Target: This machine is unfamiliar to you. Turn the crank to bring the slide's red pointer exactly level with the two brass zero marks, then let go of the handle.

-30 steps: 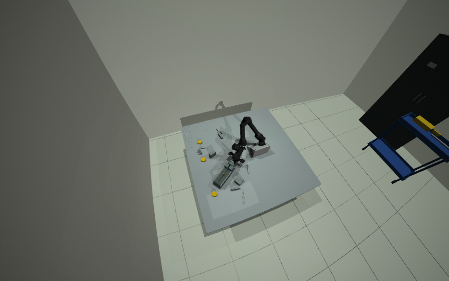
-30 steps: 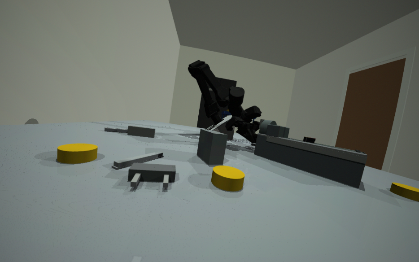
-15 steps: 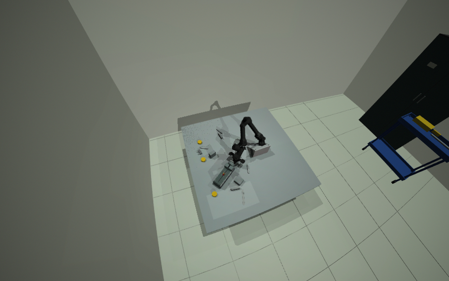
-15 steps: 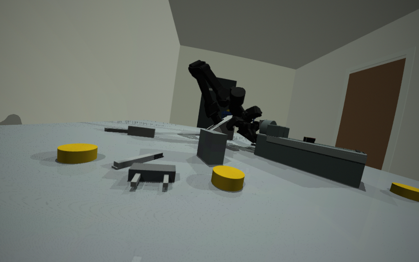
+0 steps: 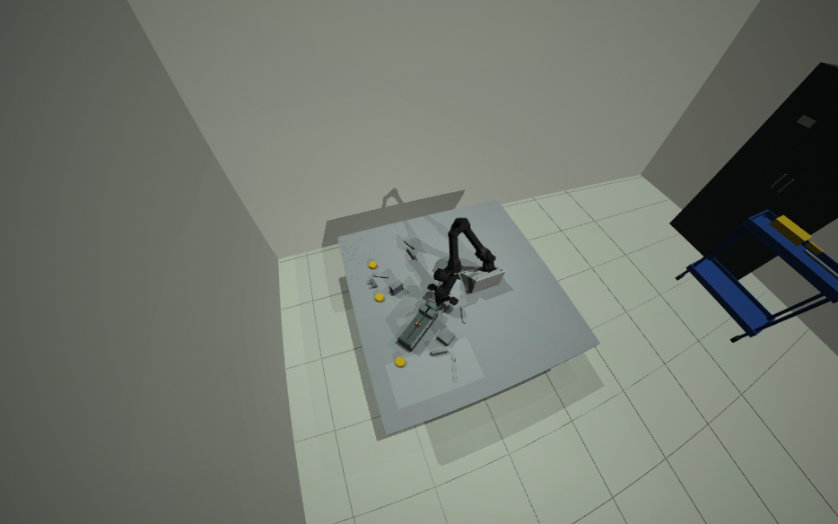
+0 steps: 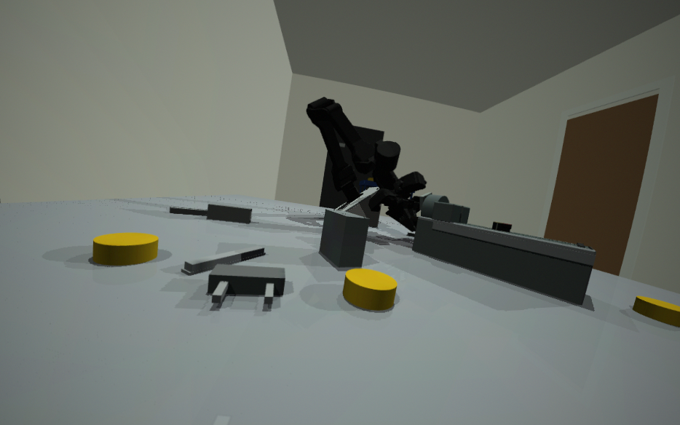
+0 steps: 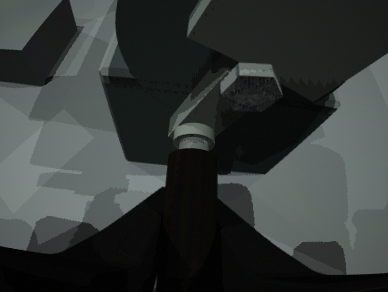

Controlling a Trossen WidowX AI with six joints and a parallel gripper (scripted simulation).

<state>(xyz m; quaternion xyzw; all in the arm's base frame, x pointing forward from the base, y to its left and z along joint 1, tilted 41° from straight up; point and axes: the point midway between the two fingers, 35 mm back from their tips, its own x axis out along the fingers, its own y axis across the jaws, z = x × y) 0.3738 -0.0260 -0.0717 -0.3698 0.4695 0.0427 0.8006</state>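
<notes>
My gripper tip is 16 cm short of the red pointer, 7 cm to the right of it and 5 cm below it. The rest, counted from my gripper tip: bracket (26 cm ahead, 33 cm to the right, 3 cm below); dark crank handle (2 cm behind, 1 cm to the right, 3 cm above).
</notes>
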